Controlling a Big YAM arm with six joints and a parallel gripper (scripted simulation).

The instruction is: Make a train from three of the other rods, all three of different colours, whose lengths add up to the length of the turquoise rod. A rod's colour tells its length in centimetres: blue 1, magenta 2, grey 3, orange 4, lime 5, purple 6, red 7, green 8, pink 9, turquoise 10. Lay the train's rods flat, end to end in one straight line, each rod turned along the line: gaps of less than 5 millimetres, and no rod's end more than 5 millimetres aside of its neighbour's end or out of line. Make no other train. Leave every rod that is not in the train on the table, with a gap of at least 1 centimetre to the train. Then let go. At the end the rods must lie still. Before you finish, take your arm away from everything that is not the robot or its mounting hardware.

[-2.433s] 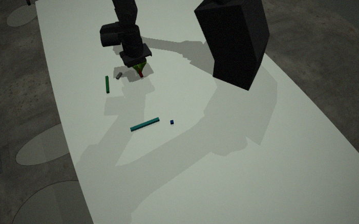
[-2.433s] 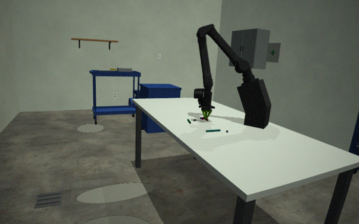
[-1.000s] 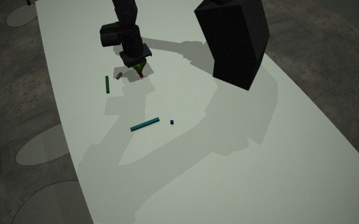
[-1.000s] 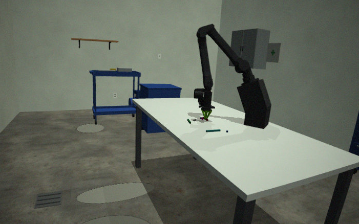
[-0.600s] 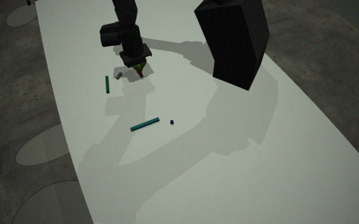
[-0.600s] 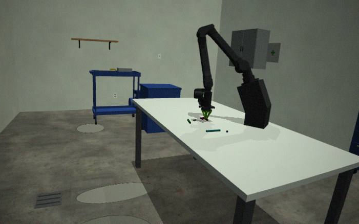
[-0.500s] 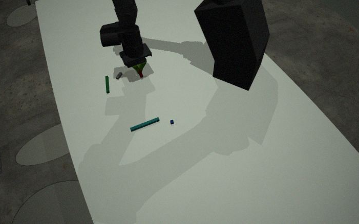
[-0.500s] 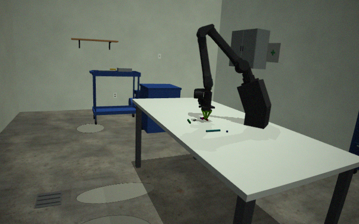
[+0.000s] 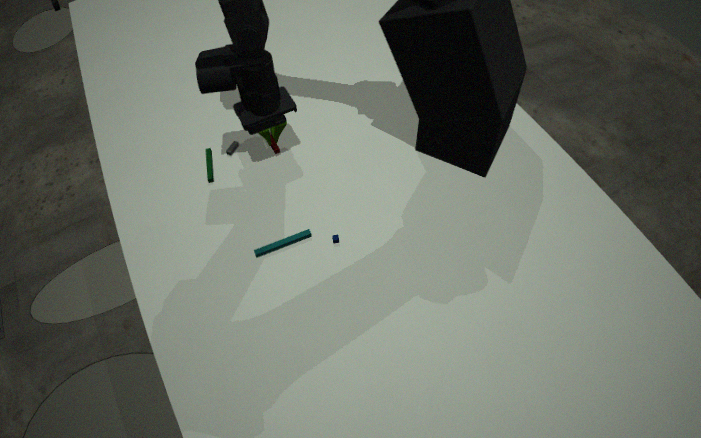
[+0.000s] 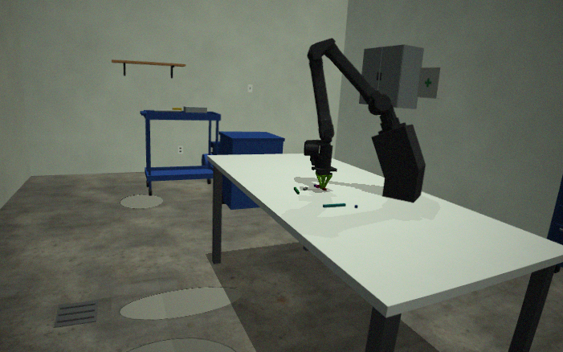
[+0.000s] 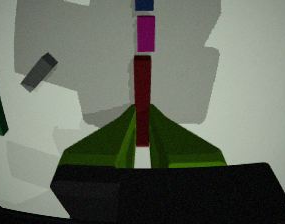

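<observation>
The magenta rod is 50 mm to the right of my hand and 10 mm below it. Round my hand: green rod (130 mm ahead, 10 mm below); grey rod (80 mm ahead, 30 mm to the right, 10 mm below); red rod (10 mm to the right, 10 mm below).
</observation>
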